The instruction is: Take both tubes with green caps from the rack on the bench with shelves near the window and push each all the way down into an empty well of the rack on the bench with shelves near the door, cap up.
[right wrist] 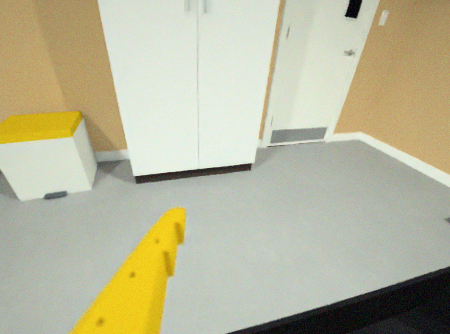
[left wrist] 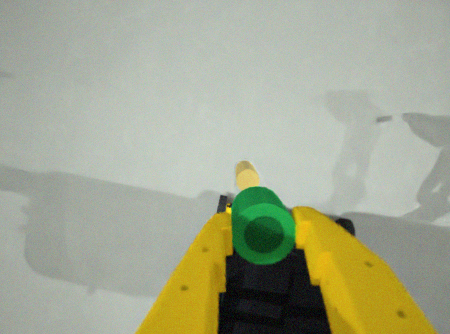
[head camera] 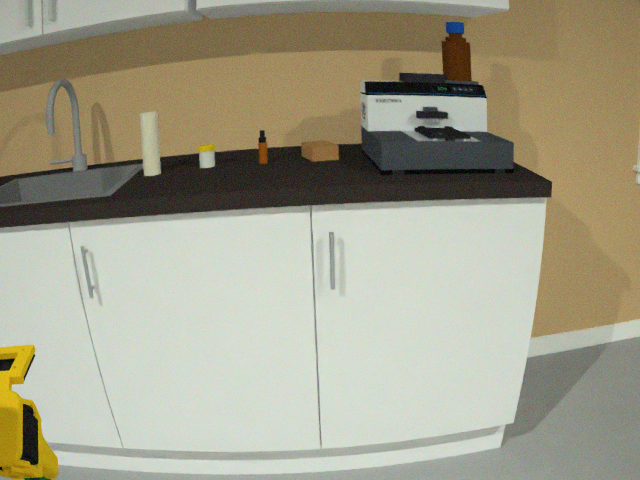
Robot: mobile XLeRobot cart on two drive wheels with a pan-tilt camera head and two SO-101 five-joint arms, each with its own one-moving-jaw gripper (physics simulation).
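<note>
My left gripper point(left wrist: 263, 230) is shut on a green-capped tube point(left wrist: 263, 225). The cap is between the two yellow jaws, facing the camera, and the tube's pale yellow lower part points away toward the floor. In the head camera part of the yellow left arm point(head camera: 15, 428) shows at the lower left, with a bit of green at the bottom edge. In the right wrist view one notched yellow jaw of the right gripper shows; the moving jaw is out of the picture, so it is fully open and empty. Neither rack nor the second green-capped tube shows in these views.
The head camera faces a white cabinet point(head camera: 217, 330) with a dark counter point(head camera: 232, 188), a sink point(head camera: 67, 186) and a microscope-like instrument point(head camera: 439, 149). The right wrist view shows a yellow-lidded bin point(right wrist: 55, 165), a tall white cupboard point(right wrist: 160, 90) and a door point(right wrist: 305, 75) beyond the grey floor point(right wrist: 300, 220).
</note>
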